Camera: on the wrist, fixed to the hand. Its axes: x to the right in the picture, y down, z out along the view.
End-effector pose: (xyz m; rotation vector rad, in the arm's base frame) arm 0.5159 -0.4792 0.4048 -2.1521 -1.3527 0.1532
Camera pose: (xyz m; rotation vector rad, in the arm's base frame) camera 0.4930 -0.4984 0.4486 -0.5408 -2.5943 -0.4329
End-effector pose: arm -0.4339 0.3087 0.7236 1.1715 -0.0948 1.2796
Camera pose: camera -0.4318 0.3268 0.6738 0.8290 0.6769 -0.1826
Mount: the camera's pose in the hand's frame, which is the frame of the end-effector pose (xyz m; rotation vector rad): -0.0184 -0.0353 -0.0350 -0.0192 -0.0510 -1.6073
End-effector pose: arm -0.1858 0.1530 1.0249 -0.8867 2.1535 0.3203
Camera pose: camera -0.1729 0.1196 1.0640 -2.1778 0.8350 -0.4476
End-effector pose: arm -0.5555 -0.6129 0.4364 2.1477 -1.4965 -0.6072
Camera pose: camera -0.5144 -0.5807 0.4454 -2.8878 -0.5653 1.0545
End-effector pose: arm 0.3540 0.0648 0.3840 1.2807 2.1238 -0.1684
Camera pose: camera 0.3145 0.0475 0.4148 -0.6935 2.5311 -0.7841
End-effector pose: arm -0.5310 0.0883 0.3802 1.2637 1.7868 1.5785
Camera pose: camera -0.5622 0.0565 0.3515 -0.3197 1.7916 0.5438
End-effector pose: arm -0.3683 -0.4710 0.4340 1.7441 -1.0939 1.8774
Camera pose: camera -0.3638 -0.4184 0.4289 1.6697 0.3846 0.7324
